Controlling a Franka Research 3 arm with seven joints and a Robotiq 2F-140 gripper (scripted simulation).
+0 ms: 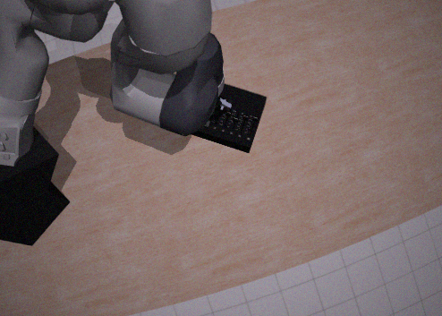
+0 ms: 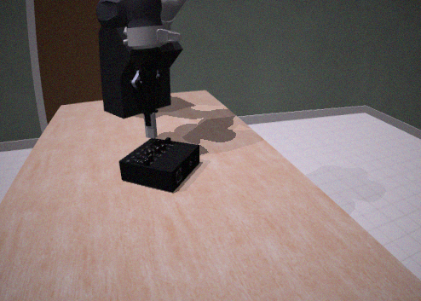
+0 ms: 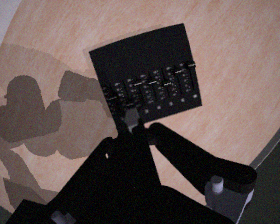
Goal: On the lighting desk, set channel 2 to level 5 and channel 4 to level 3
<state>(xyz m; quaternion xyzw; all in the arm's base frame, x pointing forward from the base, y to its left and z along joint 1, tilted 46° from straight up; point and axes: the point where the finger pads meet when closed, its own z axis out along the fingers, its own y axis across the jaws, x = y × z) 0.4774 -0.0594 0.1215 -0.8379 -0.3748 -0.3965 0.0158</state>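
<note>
Now: hand 4 cm to the right of the fader cap and 4 cm above it.
</note>
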